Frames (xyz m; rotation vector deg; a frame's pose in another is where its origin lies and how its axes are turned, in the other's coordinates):
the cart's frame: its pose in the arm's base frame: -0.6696 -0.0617 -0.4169 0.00 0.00 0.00
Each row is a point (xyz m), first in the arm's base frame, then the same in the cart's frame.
Working: the arm's base frame: its pose in the cart's frame: 0.6696 0.0617 0.4169 0.00 0.00 0.00

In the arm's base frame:
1: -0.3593 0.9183 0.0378
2: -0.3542 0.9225 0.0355
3: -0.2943 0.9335 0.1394
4: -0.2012 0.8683 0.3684
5: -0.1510 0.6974 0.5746
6: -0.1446 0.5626 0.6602
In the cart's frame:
1: 0.3103 0.9800 0.4547
2: 0.3154 0.9842 0.4524
3: 0.3753 0.9952 0.5563
4: 0.4684 0.9300 0.7853
5: 0.5186 0.7591 0.9915
6: 0.5250 0.6243 1.0771

